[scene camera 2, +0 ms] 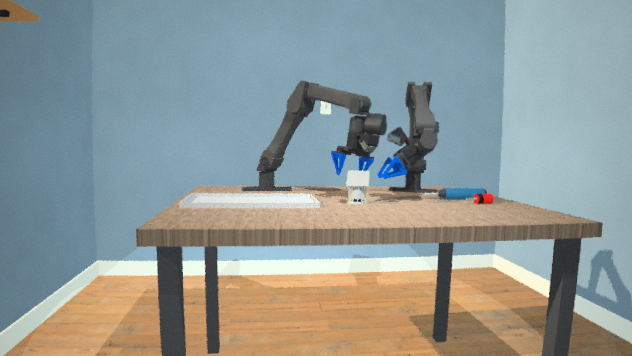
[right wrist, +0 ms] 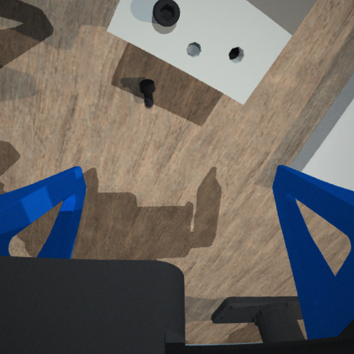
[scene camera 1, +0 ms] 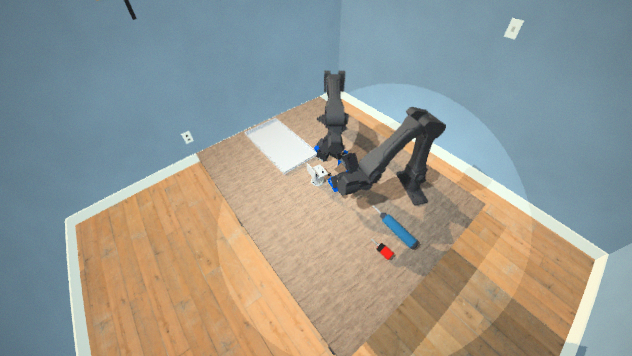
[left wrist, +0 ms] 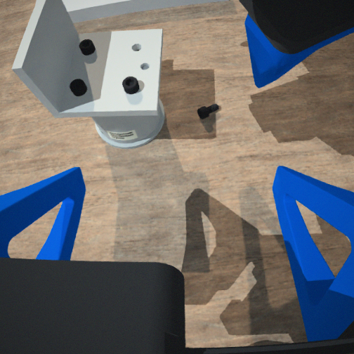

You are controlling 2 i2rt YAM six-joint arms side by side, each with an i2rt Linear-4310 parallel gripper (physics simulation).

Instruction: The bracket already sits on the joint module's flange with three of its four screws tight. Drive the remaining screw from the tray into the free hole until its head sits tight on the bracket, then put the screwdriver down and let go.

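Places are measured from the left arm's base along level axes (x ahead, y left, z up), in centimetres.
Pixels of known places: left gripper, between the fingertips: (scene camera 2: 380,176) (scene camera 1: 337,176); right gripper, between the fingertips: (scene camera 1: 329,160); left arm's base, origin of its link: (scene camera 2: 412,191) (scene camera 1: 411,187); right arm's base, origin of its link: (scene camera 2: 266,190).
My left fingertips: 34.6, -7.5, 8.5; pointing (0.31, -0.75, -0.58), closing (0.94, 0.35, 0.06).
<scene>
Ahead of a thing's pixels: the offset from my left fingertips to its top centre, as dx, dy, dz.
The white bracket (scene camera 1: 320,171) (scene camera 2: 358,178) (left wrist: 150,100) (right wrist: 220,35) sits on the joint module @[+7.5, -6.4, -2.1] (scene camera 2: 357,194) (left wrist: 145,125). Three black screw heads and two open holes show in its plate. A loose black screw (left wrist: 207,110) (right wrist: 147,92) lies on the table beside it, outside the tray. A blue-handled screwdriver @[-17.1, +25.0, -4.4] (scene camera 1: 399,230) (scene camera 2: 462,193) and a smaller red one @[-8.7, +33.0, -5.1] (scene camera 1: 385,251) (scene camera 2: 483,199) lie on the table. My left gripper (scene camera 1: 336,172) (scene camera 2: 384,176) (left wrist: 178,177) is open and empty, above the table near the bracket. My right gripper (scene camera 2: 351,171) (right wrist: 178,176) is open and empty, close to the bracket and screw.
A white tray @[+22.6, -37.8, -6.9] (scene camera 1: 300,166) (scene camera 2: 250,204) (left wrist: 110,11) stands left of the bracket in both scene views; no screw shows in it. The two grippers are close together; one right finger (left wrist: 258,75) shows at the upper right of the left wrist view.
</scene>
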